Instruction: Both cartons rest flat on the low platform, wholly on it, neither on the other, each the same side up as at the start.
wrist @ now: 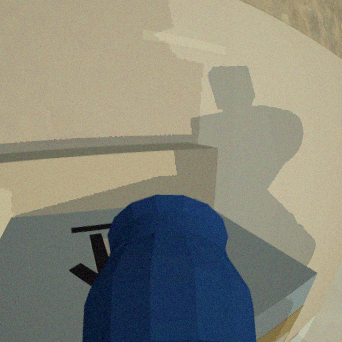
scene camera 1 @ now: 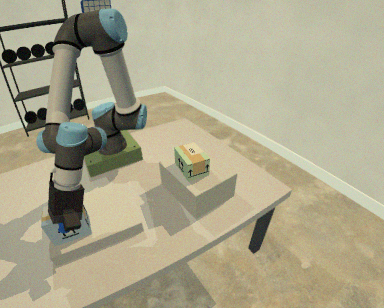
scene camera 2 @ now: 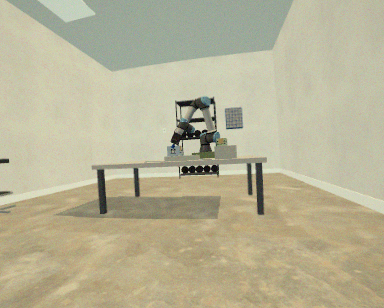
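Seen in the pictures: end effector, tool point: (wrist: 167, 250) (scene camera 2: 172, 147); arm's base, origin of the base link: (scene camera 1: 112, 147) (scene camera 2: 205, 152).
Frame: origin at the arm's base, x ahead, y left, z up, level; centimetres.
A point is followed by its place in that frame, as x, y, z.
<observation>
A blue-grey carton (scene camera 1: 85, 231) @(42.4, -31.7, -0.1) (scene camera 2: 178, 151) @(42.5, -31.1, 2.0) (wrist: 40, 260) @(42.1, -32.4, 2.5) with black arrow marks and orange tape is at the left end of the low platform (scene camera 1: 115, 205) @(36.3, -17.5, -2.4) in scene camera 1. Whether it lies wholly on the platform cannot be told, as the arm covers part of it. A green carton (scene camera 1: 183, 162) @(47.9, 7.2, 11.0) (scene camera 2: 221, 142) @(52.8, 10.6, 8.2) with orange tape sits upright on the taller block, its arrows pointing up. My gripper (scene camera 1: 63, 228) (scene camera 2: 173, 146) (wrist: 167, 215), a blue suction cup, is open, its suction off. It is at the arrow-marked side of the blue-grey carton; contact cannot be told.
The taller grey block (scene camera 1: 215, 196) @(59.7, 11.8, -0.8) (scene camera 2: 226, 152) @(59.9, 13.5, -1.5) stands on the table (scene camera 1: 175, 247) @(62.5, -10.6, -7.2) (scene camera 2: 125, 165) @(52.8, -81.7, -8.7), right of the low platform. The green arm base (scene camera 1: 115, 160) @(8.9, -3.3, -2.4) is behind them. A black rack (scene camera 1: 41, 22) with round weights stands behind the table.
</observation>
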